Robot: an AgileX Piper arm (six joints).
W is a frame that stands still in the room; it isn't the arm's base.
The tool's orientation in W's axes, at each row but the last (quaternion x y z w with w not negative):
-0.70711, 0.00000, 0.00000, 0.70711
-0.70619, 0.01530, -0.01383, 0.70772
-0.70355, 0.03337, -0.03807, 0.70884
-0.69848, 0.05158, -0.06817, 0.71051
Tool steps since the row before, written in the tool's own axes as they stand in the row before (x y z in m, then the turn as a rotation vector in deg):
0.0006, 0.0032, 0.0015, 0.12, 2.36, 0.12
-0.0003, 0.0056, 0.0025, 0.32, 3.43, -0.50
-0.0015, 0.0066, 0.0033, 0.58, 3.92, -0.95
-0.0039, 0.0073, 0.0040, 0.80, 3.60, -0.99
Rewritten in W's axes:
0.0006, 0.0015, -0.0032, 0.12, 0.12, -2.36
-0.0002, 0.0025, -0.0056, 0.29, -0.51, -3.43
-0.0011, 0.0035, -0.0066, 0.51, -0.98, -3.92
-0.0030, 0.0047, -0.0073, 0.71, -1.06, -3.60

